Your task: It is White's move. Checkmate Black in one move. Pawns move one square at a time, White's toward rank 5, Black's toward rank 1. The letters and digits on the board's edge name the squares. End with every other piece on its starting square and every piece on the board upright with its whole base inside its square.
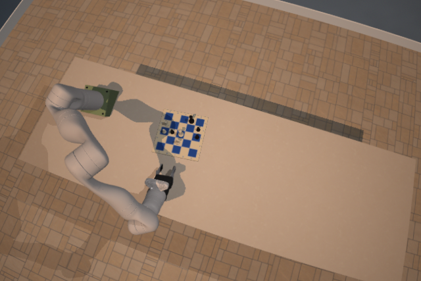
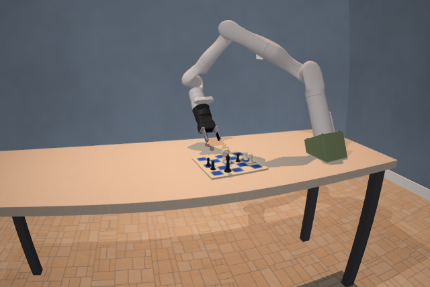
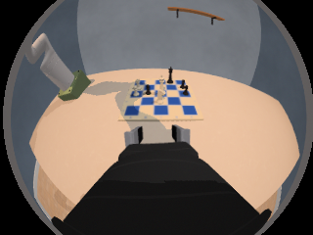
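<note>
The blue-and-cream chessboard is 180 mm to the left of my hand, 60 mm below it and 10 mm behind it.
</note>
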